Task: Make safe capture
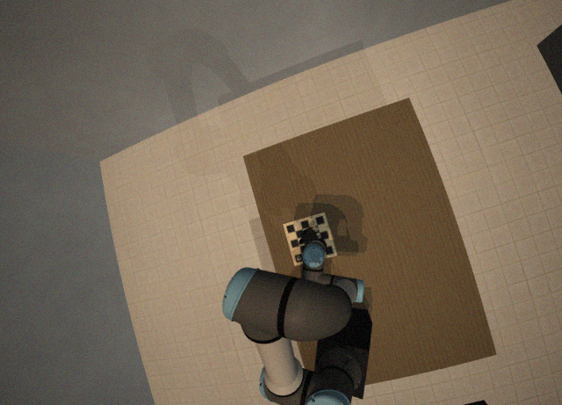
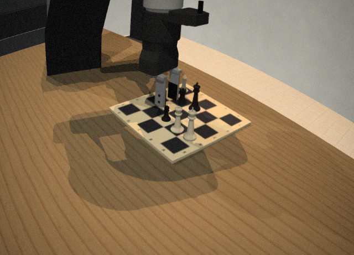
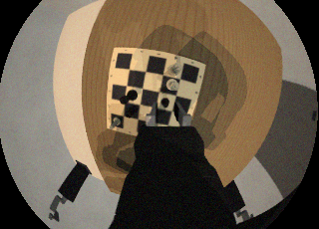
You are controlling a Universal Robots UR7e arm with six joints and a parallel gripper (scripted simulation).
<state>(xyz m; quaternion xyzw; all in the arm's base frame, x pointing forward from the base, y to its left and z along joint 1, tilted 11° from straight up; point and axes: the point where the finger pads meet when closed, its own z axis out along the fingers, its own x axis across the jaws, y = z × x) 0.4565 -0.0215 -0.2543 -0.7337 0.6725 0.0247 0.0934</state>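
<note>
Now: the white queen 4 cm ahead of my hand, 3 cm below it and 1 cm to the right of it. Round my hand: white king (7 cm ahead, 3 cm below, 1 cm to the right); chessboard (6 cm below, 4 cm to the left, 1 cm ahead); tall black piece (8 cm to the left, 3 cm below, 1 cm ahead).
</note>
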